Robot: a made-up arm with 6 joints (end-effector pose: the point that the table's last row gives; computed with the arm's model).
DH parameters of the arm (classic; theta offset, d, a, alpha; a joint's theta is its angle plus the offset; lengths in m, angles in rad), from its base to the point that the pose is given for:
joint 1: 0 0.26 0 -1.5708
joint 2: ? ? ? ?
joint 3: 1.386 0 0.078 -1.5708
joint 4: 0 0.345 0 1.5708
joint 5: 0 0 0.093 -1.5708
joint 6: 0 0.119 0 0
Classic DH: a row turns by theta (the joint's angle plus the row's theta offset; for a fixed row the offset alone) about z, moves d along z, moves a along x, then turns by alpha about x.
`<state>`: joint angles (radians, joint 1 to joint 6).
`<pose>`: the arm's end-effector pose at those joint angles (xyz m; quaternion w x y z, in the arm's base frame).
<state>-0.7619 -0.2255 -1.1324 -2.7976 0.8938 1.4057</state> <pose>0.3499 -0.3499 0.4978 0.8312 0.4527 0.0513 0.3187</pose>
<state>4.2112 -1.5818 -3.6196 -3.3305 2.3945 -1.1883</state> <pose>0.2207 0.3447 -0.0484 0.0568 0.3514 0.7062 -0.6120</pose>
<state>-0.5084 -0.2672 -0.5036 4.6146 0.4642 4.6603</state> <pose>0.3448 -0.1581 0.1918 0.2973 0.2440 0.8637 -0.3257</pose>
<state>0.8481 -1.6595 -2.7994 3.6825 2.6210 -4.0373</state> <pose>-0.3173 -0.4687 0.1631 0.2212 0.4474 0.7842 0.3686</pose>
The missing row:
joint 2: -1.386 0 0.234 0
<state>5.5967 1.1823 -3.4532 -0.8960 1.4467 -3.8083</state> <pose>0.3862 -0.4241 0.6073 0.0214 0.1312 0.8246 -0.5499</pose>
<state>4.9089 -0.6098 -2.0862 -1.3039 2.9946 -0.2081</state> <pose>-0.1107 0.0157 0.7117 0.0404 0.3367 -0.9172 -0.2091</pose>
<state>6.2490 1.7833 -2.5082 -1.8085 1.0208 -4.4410</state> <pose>0.6039 -0.0720 -0.1347 0.4441 0.7689 -0.1945 0.4168</pose>
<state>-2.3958 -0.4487 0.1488 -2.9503 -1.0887 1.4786</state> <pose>0.0427 0.0010 0.1623 0.3159 -0.8317 0.3978 -0.2241</pose>
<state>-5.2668 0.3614 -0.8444 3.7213 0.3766 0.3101</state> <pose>0.1836 0.3409 0.0458 0.3053 -0.0335 0.9161 0.2578</pose>
